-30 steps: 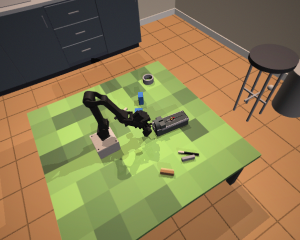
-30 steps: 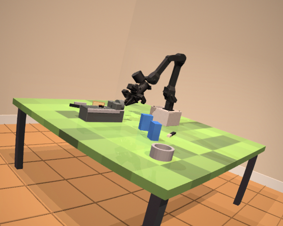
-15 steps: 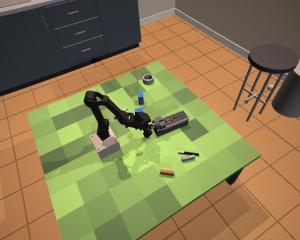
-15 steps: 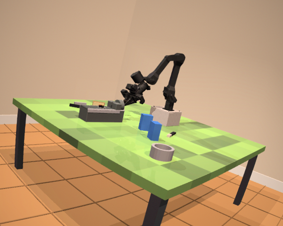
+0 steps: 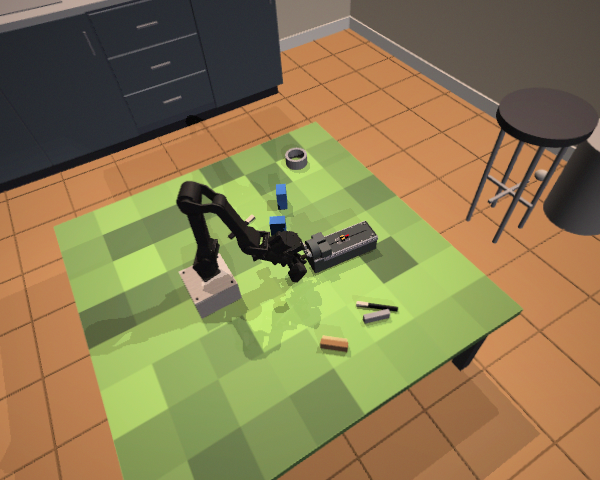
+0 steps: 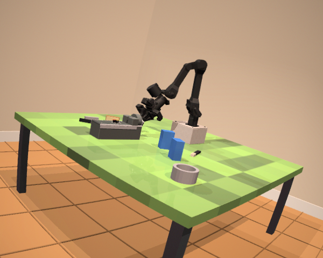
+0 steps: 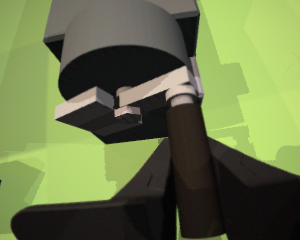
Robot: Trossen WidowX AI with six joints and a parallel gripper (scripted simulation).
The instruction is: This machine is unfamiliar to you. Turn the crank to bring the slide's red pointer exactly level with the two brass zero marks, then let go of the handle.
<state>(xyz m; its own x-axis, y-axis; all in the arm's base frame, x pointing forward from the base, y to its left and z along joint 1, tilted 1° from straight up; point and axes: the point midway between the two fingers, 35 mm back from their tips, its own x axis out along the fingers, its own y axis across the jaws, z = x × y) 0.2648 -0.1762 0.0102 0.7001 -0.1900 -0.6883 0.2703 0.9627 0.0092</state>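
Right now the red pointer is 18 cm ahead of my gripper tip, 2 cm to the right of it and 1 cm above it. From my gripper tip the other things lie so: crank handle 2 cm behind, 3 cm above; grey bar 5 cm ahead, 30 cm to the right, 6 cm below; wooden block 12 cm behind, 28 cm to the right, 6 cm below.
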